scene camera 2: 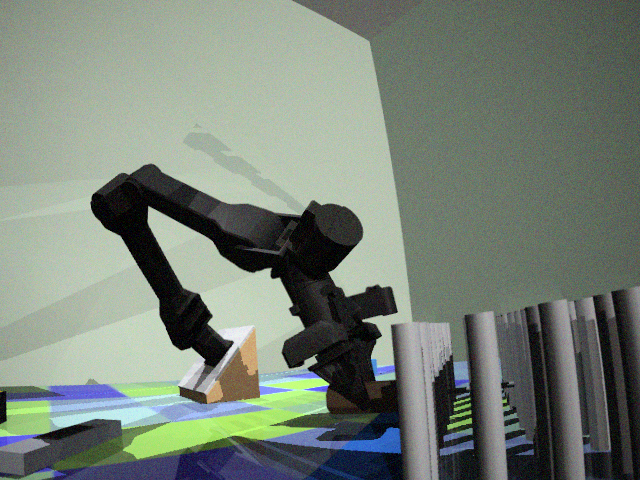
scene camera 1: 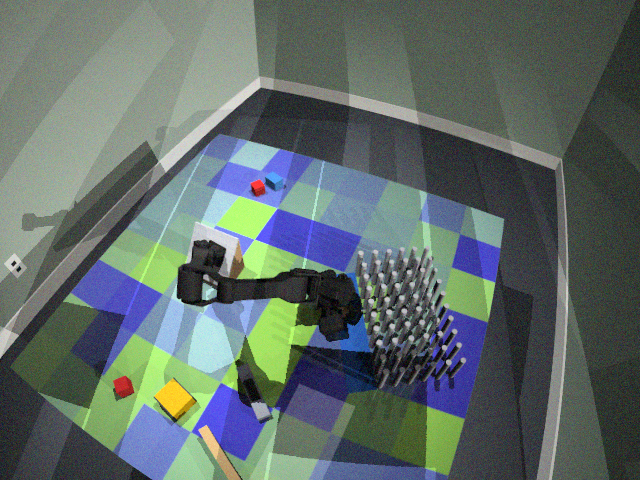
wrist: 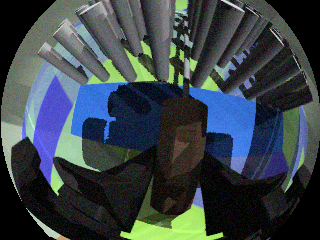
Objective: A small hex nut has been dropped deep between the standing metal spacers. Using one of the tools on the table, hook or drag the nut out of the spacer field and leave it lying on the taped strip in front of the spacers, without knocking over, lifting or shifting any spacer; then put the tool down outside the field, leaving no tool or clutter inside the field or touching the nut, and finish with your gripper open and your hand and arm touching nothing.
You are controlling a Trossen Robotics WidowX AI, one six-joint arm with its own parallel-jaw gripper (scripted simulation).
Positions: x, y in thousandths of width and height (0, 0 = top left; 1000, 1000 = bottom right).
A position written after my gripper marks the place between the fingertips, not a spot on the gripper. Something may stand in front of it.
my gripper: scene camera 2 582, 843; scene camera 1 529, 655; wrist 558, 640
